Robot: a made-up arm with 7 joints.
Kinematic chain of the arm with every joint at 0, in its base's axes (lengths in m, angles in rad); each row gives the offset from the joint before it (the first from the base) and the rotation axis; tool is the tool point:
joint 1: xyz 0 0 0.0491 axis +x
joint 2: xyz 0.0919 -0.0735 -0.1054 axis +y
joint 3: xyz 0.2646 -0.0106 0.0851 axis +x
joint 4: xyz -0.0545 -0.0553 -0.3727 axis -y
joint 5: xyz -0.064 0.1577 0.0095 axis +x
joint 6: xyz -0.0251 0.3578 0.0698 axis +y
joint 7: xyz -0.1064 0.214 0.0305 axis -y
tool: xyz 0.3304 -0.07 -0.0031
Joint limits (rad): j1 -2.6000..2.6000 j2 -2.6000..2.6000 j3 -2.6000..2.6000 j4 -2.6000..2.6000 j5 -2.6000..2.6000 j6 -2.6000..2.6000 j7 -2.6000..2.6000
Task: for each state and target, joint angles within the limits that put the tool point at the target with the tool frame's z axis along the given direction. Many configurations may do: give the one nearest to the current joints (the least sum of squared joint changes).
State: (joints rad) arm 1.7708 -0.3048 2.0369 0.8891 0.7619 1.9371 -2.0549
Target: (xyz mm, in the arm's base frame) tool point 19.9 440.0 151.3 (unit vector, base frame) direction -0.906 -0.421 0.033
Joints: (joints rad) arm 1.6913 -0.2545 1.7075 0.3827 1.7841 1.9095 -2.1266
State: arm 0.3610 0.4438 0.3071 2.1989 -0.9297 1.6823 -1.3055
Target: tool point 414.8 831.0 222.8 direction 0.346 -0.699 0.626
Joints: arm 0.2912 -0.3064 0.7199 2.1079 0.0724 1.5892 -1.1292
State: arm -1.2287 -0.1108 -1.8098 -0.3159 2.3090 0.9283 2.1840
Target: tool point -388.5 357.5 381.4 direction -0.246 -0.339 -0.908
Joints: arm -1.0852 -0.6564 -2.0085 -0.7089 2.5541 0.6807 2.4512
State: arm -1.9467 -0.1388 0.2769 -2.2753 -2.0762 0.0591 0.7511
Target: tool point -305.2 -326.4 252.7 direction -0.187 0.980 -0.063
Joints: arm -1.3923 0.2444 -0.0713 -1.4338 -2.5986 -0.5934 0.6365
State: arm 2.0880 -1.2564 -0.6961 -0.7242 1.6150 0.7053 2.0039
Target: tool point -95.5 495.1 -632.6 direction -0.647 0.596 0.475
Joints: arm 2.5221 -1.1482 -1.0882 -0.6250 2.6000 1.2085 2.0231
